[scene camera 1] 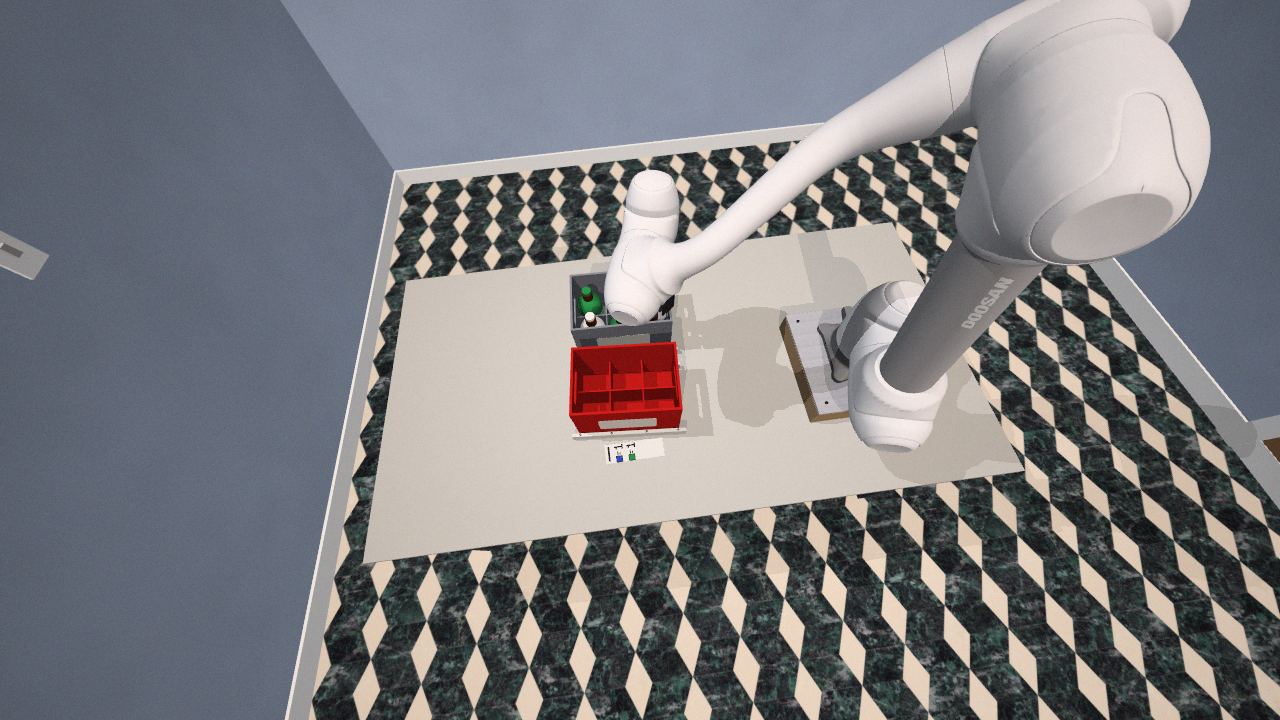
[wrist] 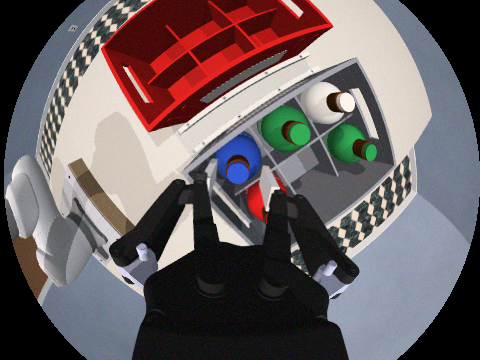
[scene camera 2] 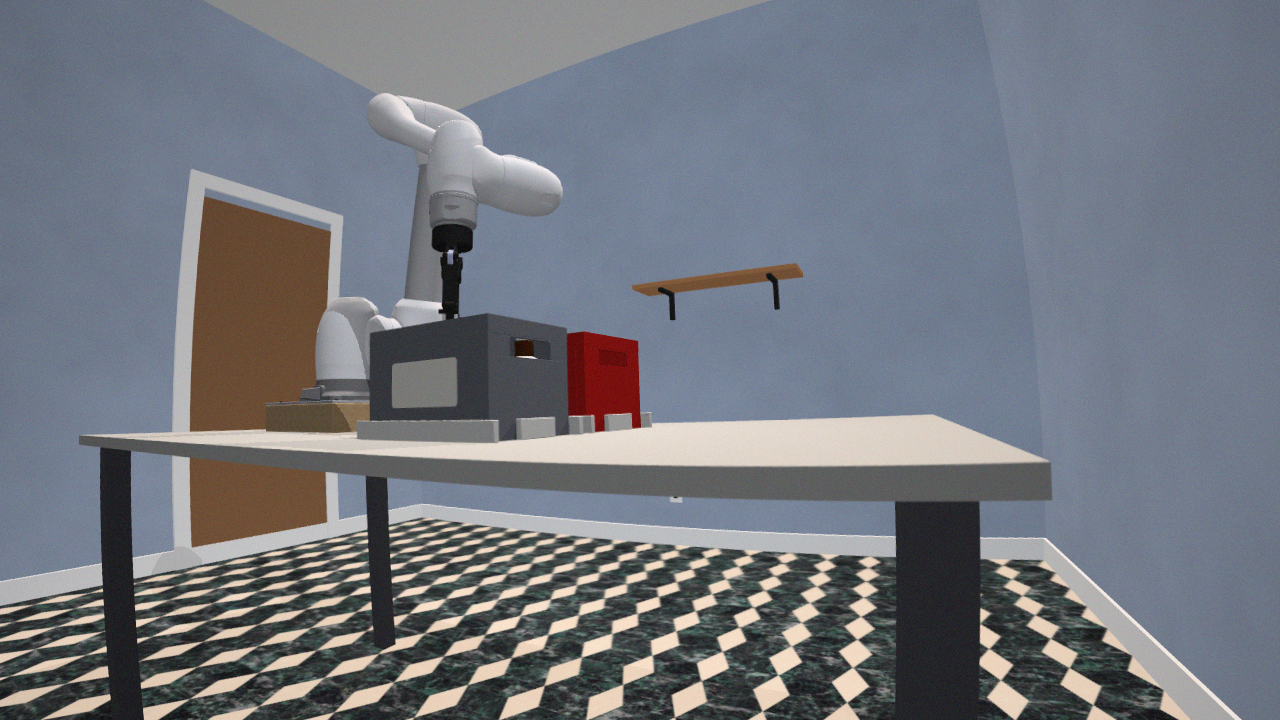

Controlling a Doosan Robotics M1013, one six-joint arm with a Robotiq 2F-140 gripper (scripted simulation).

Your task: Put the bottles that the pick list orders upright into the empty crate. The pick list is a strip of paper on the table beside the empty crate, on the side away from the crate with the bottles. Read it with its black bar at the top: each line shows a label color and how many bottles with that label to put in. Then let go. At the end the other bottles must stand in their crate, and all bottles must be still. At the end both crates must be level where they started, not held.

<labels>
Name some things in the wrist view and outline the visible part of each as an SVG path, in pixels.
My gripper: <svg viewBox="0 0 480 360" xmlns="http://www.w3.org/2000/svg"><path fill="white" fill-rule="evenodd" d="M110 245L109 253L123 279L128 284L136 284L141 288L146 301L146 314L138 331L132 360L349 360L341 329L337 324L327 321L329 299L336 299L359 275L360 270L340 250L307 198L301 194L294 195L294 198L288 197L287 193L281 190L269 166L263 165L259 182L265 210L269 211L263 245L239 246L219 240L209 197L216 180L218 159L213 158L205 172L194 172L193 184L186 184L182 179L173 180L140 219L134 229ZM288 222L309 275L291 262L291 234L288 233ZM193 204L194 250L157 271L157 262L186 204Z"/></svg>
A red crate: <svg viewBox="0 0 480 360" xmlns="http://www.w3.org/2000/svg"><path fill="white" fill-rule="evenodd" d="M101 51L134 112L146 130L152 132L187 123L207 106L245 81L283 61L299 55L311 43L334 26L310 0L291 0L303 11L300 17L281 0L153 0L126 21L102 46ZM123 67L128 68L138 86L151 103L144 102Z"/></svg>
A grey crate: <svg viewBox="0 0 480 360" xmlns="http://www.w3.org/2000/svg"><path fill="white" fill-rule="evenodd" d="M288 222L288 233L291 234L292 248L297 245L297 241ZM357 57L271 98L249 113L253 116L247 114L213 139L181 172L193 184L194 172L205 172L218 149L243 131L254 137L262 154L257 174L235 184L217 170L214 183L249 228L214 189L211 207L249 245L262 245L264 220L250 212L246 189L260 180L263 165L277 172L289 197L306 197L325 226L396 168L383 110ZM321 137L342 122L350 123L375 145L377 154L373 161L343 163L329 155ZM257 121L282 104L294 107L308 121L310 140L296 151L275 150L260 136ZM352 89L359 88L379 139L371 136ZM296 96L320 81L352 95L355 107L334 124L313 123Z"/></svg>
</labels>
